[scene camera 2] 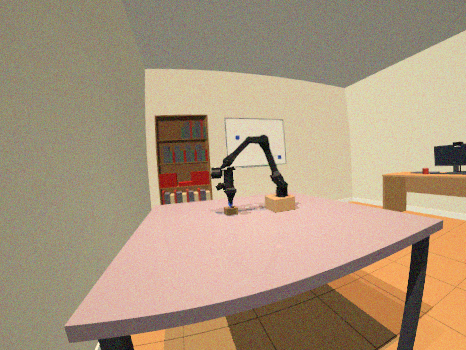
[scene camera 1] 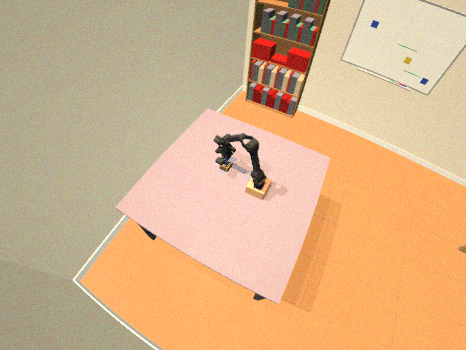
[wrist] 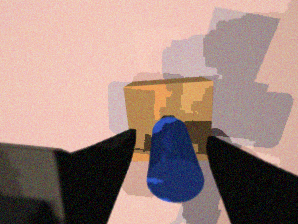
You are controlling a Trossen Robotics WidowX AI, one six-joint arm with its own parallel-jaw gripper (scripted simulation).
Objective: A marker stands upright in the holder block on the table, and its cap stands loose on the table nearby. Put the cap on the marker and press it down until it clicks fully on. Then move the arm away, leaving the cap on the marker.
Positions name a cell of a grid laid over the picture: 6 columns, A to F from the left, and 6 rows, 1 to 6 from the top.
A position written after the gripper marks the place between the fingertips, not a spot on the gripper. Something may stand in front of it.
In view: the gripper (wrist: D4) and a blue marker cap (wrist: D5).
